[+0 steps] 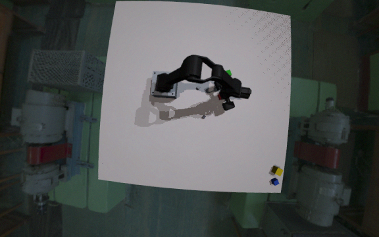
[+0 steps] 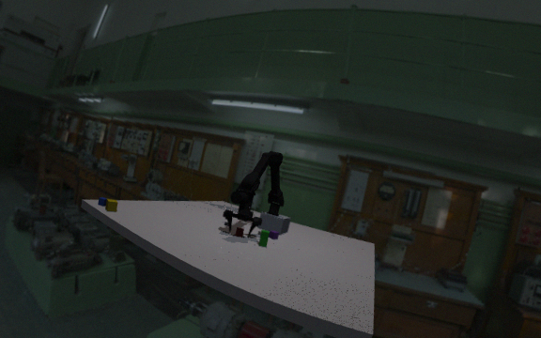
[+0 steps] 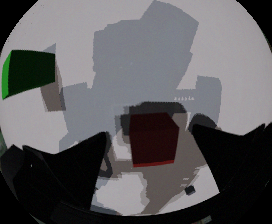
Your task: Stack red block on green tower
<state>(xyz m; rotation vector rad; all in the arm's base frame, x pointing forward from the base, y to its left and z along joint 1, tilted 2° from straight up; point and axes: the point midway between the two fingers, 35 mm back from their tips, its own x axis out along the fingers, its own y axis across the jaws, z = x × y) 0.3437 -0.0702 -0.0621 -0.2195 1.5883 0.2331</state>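
My gripper tip is 1 cm below the red block. Also, from my gripper tip: yellow block: 53 cm to the right, 35 cm ahead, 2 cm above; then blue block: 60 cm to the right, 34 cm ahead, 1 cm above; then purple block: 14 cm to the left, 14 cm behind, 1 cm above.
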